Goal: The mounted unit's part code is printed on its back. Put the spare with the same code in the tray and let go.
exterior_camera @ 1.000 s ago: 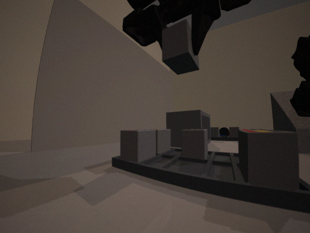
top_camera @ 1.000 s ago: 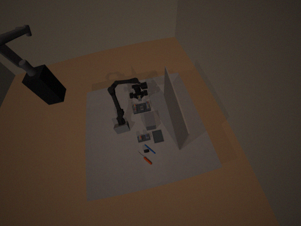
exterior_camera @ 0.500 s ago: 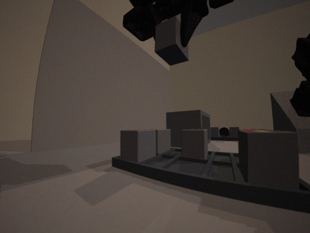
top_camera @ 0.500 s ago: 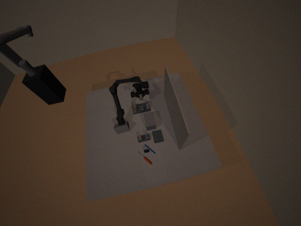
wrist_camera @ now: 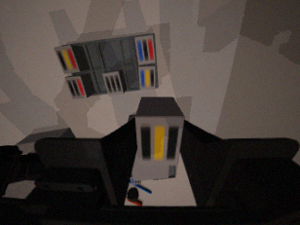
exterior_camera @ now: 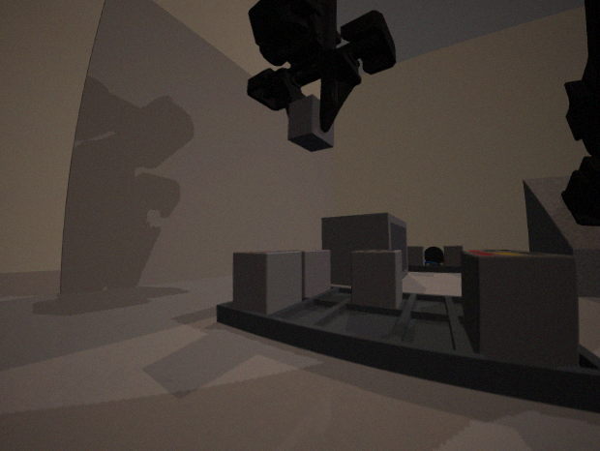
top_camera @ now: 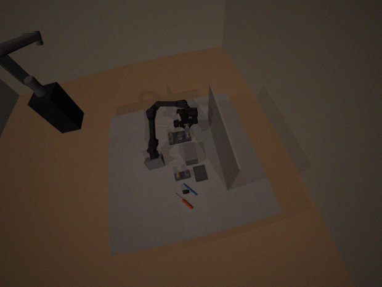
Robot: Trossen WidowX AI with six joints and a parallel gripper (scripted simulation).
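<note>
Right now the dark tray is 34 cm to the right of my gripper tip, 18 cm below it and 3 cm ahead of it. From my gripper tip the other things lie so: grey box: 16 cm to the right, 14 cm below, 2 cm behind; spare: 15 cm below, 7 cm to the left; tall grey panel: 22 cm ahead, 17 cm to the right, 4 cm above.
</note>
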